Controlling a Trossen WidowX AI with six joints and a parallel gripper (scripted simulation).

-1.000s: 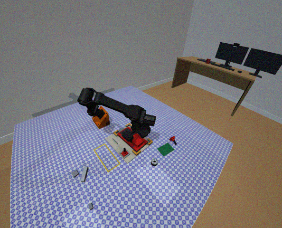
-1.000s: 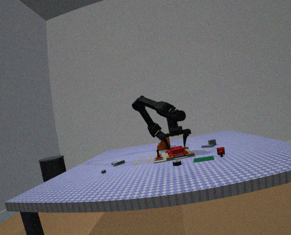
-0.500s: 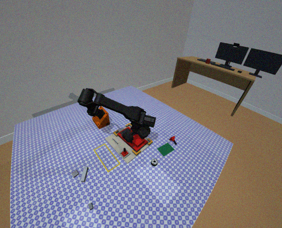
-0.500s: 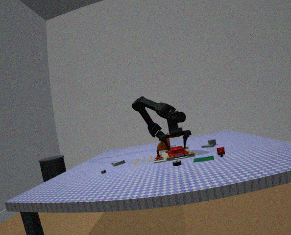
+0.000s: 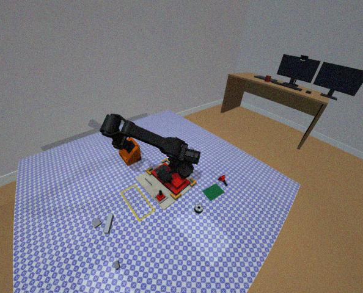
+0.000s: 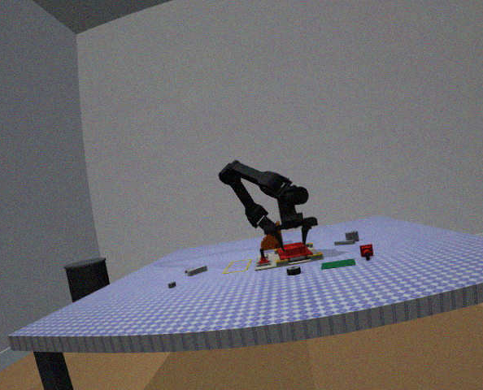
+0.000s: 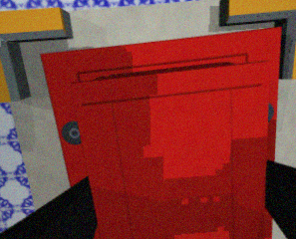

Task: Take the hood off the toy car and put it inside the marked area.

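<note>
The beige base plate is 40 mm behind my gripper tip, 20 mm to the right of it and 20 mm below it. Round my gripper tip: hood: 10 mm above; black wheel: 190 mm ahead, 30 mm below; green plate: 160 mm ahead, 130 mm to the left, 30 mm below.
</note>
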